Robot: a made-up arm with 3 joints. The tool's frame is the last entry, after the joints.
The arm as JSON. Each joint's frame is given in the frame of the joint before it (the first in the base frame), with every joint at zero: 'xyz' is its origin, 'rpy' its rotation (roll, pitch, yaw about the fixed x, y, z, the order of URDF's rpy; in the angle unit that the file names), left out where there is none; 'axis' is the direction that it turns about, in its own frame. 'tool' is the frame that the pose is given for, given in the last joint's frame.
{
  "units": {
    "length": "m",
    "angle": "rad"
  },
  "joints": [
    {
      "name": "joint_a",
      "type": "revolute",
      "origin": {
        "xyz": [
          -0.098,
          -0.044,
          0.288
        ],
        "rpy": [
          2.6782,
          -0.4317,
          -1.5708
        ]
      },
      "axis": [
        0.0,
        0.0,
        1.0
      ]
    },
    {
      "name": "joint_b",
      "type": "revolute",
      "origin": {
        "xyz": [
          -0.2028,
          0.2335,
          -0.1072
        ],
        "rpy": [
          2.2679,
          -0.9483,
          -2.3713
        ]
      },
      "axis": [
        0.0,
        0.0,
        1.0
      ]
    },
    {
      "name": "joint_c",
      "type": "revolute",
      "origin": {
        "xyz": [
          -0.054,
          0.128,
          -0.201
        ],
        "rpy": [
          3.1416,
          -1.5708,
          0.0
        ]
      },
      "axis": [
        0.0,
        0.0,
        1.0
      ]
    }
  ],
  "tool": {
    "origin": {
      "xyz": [
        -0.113,
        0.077,
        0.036
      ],
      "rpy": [
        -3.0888,
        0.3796,
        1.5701
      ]
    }
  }
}
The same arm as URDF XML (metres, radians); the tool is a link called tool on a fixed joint. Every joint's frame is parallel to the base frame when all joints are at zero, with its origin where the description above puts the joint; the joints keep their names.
<robot name="arm">
  <joint name="joint_a" type="continuous">
    <parent link="base"/>
    <child link="link1"/>
    <origin xyz="-0.098 -0.044 0.288" rpy="0 0 0"/>
    <axis xyz="-0.446985 -0.374288 -0.812473"/>
  </joint>
  <joint name="joint_b" type="continuous">
    <parent link="link1"/>
    <child link="link2"/>
    <origin xyz="-0.161 0.268 0.097" rpy="0 0 0"/>
    <axis xyz="0 1 0.0001"/>
  </joint>
  <joint name="joint_c" type="continuous">
    <parent link="link2"/>
    <child link="link3"/>
    <origin xyz="-0.128 -0.201 0.054" rpy="0 0 0"/>
    <axis xyz="0 0.0001 -1"/>
  </joint>
  <joint name="tool_fixed" type="fixed">
    <parent link="link3"/>
    <child link="tool"/>
    <origin xyz="0.077 -0.113 -0.036" rpy="0.0529 -0.3796 0.0007"/>
  </joint>
  <link name="base"/>
  <link name="link1"/>
  <link name="link2"/>
  <link name="link3"/>
  <link name="tool"/>
</robot>

